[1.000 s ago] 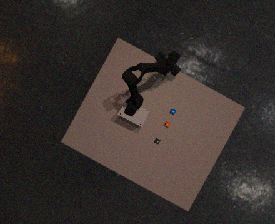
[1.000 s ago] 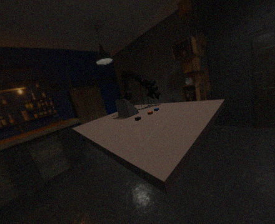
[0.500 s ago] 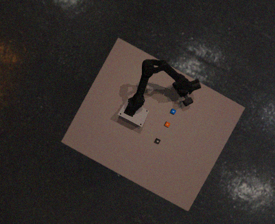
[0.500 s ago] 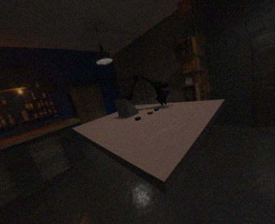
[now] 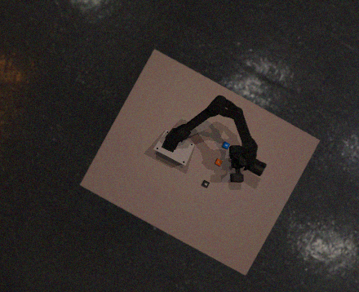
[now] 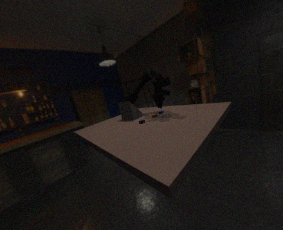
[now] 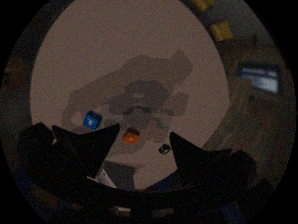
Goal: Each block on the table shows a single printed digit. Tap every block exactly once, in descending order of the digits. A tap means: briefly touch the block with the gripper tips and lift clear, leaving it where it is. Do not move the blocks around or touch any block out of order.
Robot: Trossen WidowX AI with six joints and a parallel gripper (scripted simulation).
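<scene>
Now: the black block 15 cm to the right of my gripper tip, 8 cm behind it and 6 cm below it. From my gripper tip the other things lie so: blue block 10 cm to the left, 7 cm behind, 6 cm below; then orange block 6 cm below, 6 cm behind, 1 cm to the right.
</scene>
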